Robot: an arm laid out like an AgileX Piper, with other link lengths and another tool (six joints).
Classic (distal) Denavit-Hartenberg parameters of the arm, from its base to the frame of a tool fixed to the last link. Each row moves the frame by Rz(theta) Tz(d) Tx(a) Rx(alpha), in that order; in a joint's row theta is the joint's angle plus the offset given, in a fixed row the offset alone. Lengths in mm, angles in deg.
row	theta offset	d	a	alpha
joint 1	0	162.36	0	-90
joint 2	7.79	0	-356.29	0
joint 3	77.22	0	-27.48	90
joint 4	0	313.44	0	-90
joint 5	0	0	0	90
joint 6	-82.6	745.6	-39.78	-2.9
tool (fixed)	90	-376.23	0	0
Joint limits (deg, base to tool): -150..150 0..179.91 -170..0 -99.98..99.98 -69.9..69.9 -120..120
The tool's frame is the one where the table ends.
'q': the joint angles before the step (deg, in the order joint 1, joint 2, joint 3, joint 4, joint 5, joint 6). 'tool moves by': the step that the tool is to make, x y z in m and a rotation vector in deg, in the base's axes. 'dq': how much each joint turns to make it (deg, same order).
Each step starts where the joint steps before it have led.
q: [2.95, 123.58, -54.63, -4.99, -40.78, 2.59]
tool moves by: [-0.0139, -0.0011, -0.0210, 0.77, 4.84, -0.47]
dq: [0.00, -1.19, 0.61, -0.66, 5.29, 1.94]
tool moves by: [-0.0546, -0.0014, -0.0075, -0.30, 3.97, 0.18]
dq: [0.11, -6.12, 8.81, -0.22, 1.29, 0.14]
